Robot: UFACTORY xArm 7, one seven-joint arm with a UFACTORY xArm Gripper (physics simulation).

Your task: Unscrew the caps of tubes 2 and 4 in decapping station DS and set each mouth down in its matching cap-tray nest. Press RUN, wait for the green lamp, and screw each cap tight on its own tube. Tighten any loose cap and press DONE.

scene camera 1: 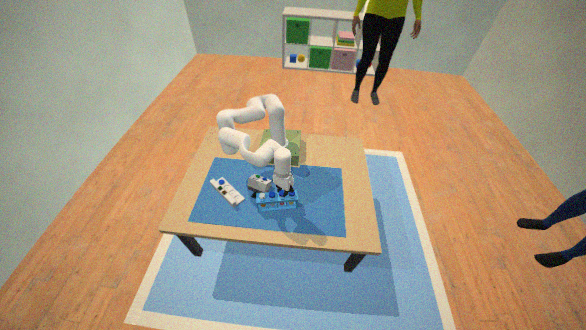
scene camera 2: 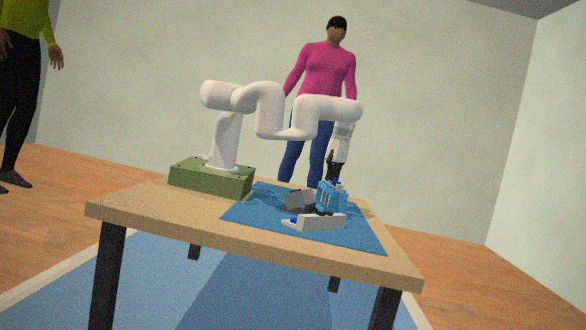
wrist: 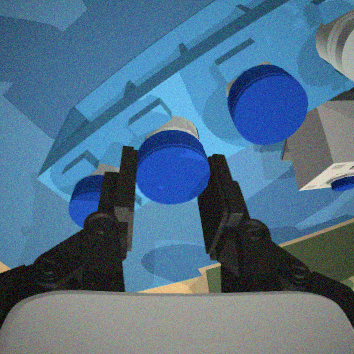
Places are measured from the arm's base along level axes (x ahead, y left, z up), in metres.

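Where they show: gripper, between the fingertips: (scene camera 1: 282,192) (scene camera 2: 331,179) (wrist: 169,172); arm's base, origin of its link: (scene camera 1: 278,143) (scene camera 2: 221,168).
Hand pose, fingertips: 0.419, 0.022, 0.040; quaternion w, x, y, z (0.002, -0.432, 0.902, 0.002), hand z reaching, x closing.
Note:
Things, the pixels of their top centre, and the offset from my fingertips, as dx, dy, dz.
- light-blue decapping station, centre of its top: (wrist: 214,122) (scene camera 2: 333,185) (scene camera 1: 277,195) +0.005, -0.030, -0.015
- tube 2, centre of its top: (wrist: 172,178) +0.005, -0.004, +0.012
- tube 1, centre of its top: (wrist: 98,213) -0.002, +0.048, +0.003
- tube 3, centre of its top: (wrist: 271,112) +0.008, -0.056, +0.003
- Tube 4, centre of its top: (scene camera 1: 262,194) +0.012, -0.108, +0.002
- white cap tray, centre of its top: (scene camera 2: 317,209) (scene camera 1: 226,187) -0.087, -0.324, -0.064
- blue cap, centre of its top: (scene camera 2: 296,219) (scene camera 1: 221,181) -0.152, -0.368, -0.098
- grey button box, centre of its top: (scene camera 2: 302,187) (scene camera 1: 259,178) -0.122, -0.135, -0.034
The light-blue decapping station (scene camera 1: 277,205) (scene camera 2: 324,196) (wrist: 192,85) holds a row of tubes. My gripper (scene camera 1: 284,191) (scene camera 2: 335,178) (wrist: 169,172) points down and is shut on the blue cap of tube 2 (wrist: 172,172), the second from the station's right end in scene camera 1. The cap is at the tube's pale neck. Blue caps also sit on tube 1 (wrist: 86,200) and tube 3 (wrist: 267,105). Tube 4 (scene camera 1: 262,196) (wrist: 345,45) shows a white, uncapped top. The white cap tray (scene camera 1: 233,198) (scene camera 2: 322,223) has one blue cap (scene camera 1: 221,182) (scene camera 2: 293,220) at one end. Tube numbers are not readable.
A grey button box (scene camera 1: 259,183) (scene camera 2: 299,200) (wrist: 320,145) with green and blue buttons stands close behind the station. The arm's green base block (scene camera 1: 295,145) (scene camera 2: 211,181) is at the table's back. One person (scene camera 2: 325,70) stands behind the table.

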